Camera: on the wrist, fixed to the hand. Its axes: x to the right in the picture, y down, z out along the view.
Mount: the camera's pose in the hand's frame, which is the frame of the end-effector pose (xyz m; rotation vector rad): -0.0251 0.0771 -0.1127 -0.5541 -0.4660 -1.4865
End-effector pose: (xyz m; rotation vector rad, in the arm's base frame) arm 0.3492 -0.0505 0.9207 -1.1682 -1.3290 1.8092
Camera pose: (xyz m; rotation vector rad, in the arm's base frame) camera 0.4640 -0.0492 0.8427 0.2489 -2.1360 0.5723
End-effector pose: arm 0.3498 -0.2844 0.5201 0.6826 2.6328 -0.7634
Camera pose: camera 0.3928 -0.1721 0.5896 -1.5297 2.3010 -0.3040
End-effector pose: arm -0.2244 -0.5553 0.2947 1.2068 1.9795 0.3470
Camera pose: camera -0.2521 -0.5194 0.4259 -0.5970 1.6633 -0.1623
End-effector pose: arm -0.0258 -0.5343 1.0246 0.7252 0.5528 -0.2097
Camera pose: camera -0.0642 -0.4014 1.0131 -0.4054 0.5648 -1.4948
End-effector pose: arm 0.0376 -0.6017 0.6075 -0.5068 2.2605 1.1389
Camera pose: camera -0.0199 -0.6479 0.7251 -1.5436 0.6580 0.8150
